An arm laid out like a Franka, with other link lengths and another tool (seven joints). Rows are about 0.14 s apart.
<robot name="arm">
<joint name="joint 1" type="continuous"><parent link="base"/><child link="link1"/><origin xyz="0.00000 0.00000 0.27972" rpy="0.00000 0.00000 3.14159"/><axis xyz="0 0 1"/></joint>
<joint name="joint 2" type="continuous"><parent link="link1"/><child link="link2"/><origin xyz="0.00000 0.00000 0.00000" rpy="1.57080 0.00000 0.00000"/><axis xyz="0 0 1"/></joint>
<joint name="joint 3" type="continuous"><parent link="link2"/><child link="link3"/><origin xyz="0.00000 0.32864 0.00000" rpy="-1.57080 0.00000 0.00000"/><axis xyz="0 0 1"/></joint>
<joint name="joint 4" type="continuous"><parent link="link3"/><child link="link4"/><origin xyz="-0.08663 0.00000 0.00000" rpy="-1.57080 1.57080 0.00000"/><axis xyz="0 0 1"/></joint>
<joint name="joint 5" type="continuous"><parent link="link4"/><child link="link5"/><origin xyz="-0.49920 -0.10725 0.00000" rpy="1.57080 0.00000 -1.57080"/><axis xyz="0 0 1"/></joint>
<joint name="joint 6" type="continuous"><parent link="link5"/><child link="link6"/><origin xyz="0.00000 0.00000 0.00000" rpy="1.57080 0.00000 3.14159"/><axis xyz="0 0 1"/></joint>
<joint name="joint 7" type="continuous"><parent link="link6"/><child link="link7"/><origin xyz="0.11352 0.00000 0.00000" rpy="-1.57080 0.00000 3.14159"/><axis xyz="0 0 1"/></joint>
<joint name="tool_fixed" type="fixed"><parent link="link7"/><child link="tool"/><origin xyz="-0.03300 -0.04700 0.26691" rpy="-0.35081 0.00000 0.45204"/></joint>
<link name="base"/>
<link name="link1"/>
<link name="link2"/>
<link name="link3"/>
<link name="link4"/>
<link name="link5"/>
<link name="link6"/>
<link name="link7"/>
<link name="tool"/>
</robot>
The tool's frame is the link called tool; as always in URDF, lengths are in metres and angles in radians. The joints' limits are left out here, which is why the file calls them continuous.
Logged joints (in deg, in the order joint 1, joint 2, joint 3, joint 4, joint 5, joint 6, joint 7), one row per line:
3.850 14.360 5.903 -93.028 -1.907 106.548 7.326
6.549 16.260 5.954 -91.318 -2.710 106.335 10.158
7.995 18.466 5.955 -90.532 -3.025 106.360 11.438
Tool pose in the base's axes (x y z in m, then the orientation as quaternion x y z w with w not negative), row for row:
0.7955 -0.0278 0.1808 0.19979 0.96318 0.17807 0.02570
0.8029 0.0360 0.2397 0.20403 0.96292 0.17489 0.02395
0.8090 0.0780 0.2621 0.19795 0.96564 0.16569 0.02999
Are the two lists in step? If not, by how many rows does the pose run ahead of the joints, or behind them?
The pose runs 2 rows behind the joints: the pose in row i belongs to the joints in row i - 2.
